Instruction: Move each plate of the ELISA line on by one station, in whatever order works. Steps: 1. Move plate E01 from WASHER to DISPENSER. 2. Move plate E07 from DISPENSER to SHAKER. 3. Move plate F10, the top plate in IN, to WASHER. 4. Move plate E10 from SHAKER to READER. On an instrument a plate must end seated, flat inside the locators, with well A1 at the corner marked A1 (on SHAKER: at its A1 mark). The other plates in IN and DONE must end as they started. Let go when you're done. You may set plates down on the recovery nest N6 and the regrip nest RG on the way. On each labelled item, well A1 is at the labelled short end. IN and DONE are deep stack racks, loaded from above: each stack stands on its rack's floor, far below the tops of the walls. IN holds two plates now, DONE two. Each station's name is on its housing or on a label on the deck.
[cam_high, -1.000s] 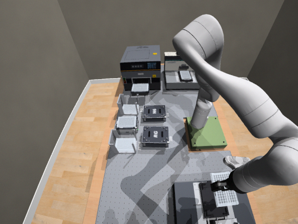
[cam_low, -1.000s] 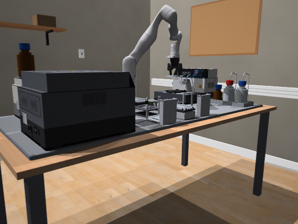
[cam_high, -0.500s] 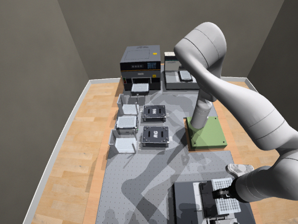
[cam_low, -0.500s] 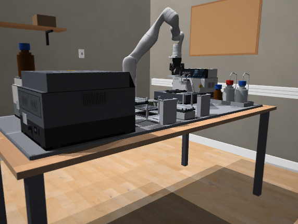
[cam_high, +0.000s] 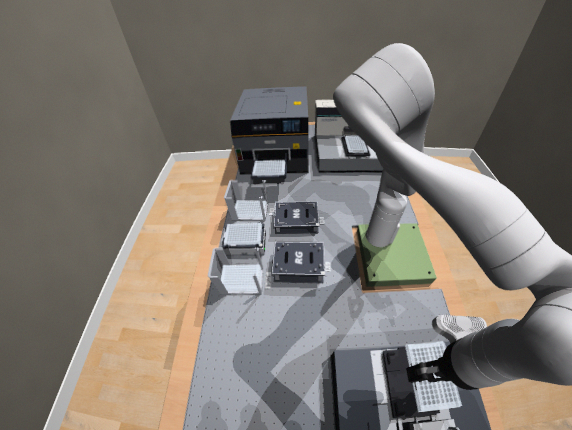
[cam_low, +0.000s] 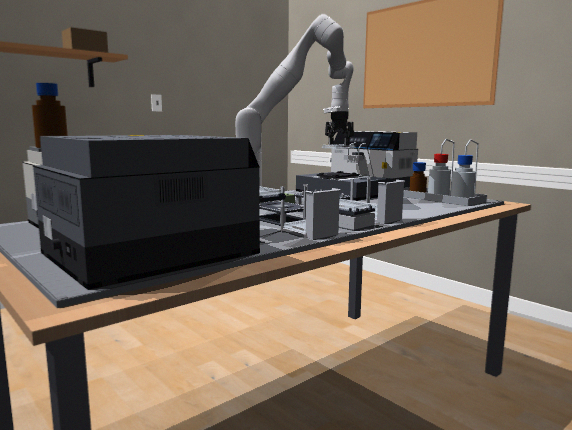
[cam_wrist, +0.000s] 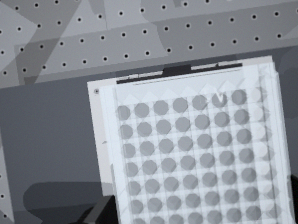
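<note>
Now: the washer nest 13 cm below my hand. Also, from my hand: DONE label: 37 cm ahead, 32 cm to the right, 21 cm below; then nest RG: 37 cm to the right, 27 cm ahead, 16 cm below; then A1 corner mark: 32 cm to the right, 19 cm ahead, 16 cm below.
</note>
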